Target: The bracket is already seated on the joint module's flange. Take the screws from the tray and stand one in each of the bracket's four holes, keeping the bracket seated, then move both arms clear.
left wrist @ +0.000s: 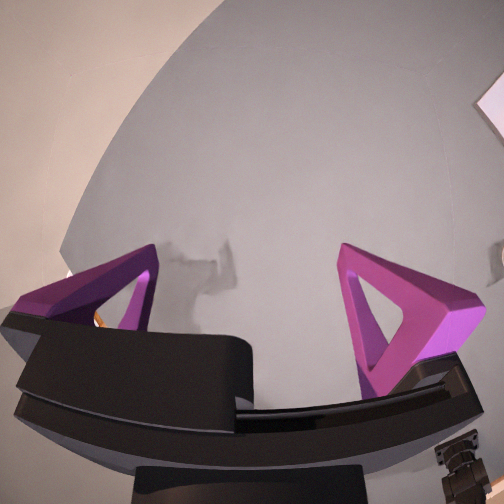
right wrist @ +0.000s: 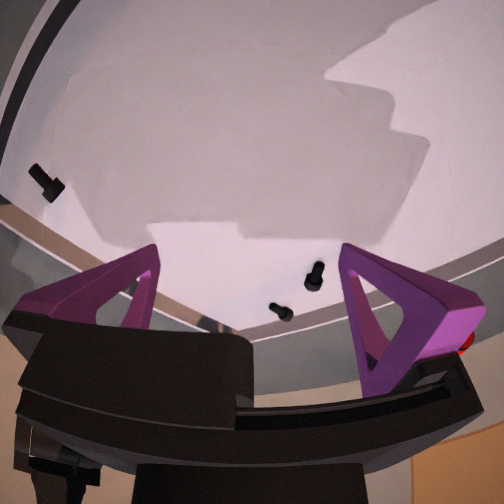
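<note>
My right gripper [right wrist: 247, 280] is open and empty, hovering over the pale tray [right wrist: 260, 150]. Three black screws lie on the tray floor: one [right wrist: 314, 276] just left of the right finger, one [right wrist: 281, 311] near the tray's front rim, one [right wrist: 46, 183] far to the left. My left gripper [left wrist: 247, 285] is open and empty above the grey mat [left wrist: 300, 175]. A corner of the white tray [left wrist: 492, 112] shows at the right edge of the left wrist view. The bracket and joint module are not clearly in view.
A dark mechanical part [left wrist: 462, 467] sits at the bottom right of the left wrist view. A small grey object [left wrist: 497, 260] shows at its right edge. A red spot [right wrist: 467, 342] peeks from behind the right finger. The tray rim [right wrist: 300, 325] curves below the screws.
</note>
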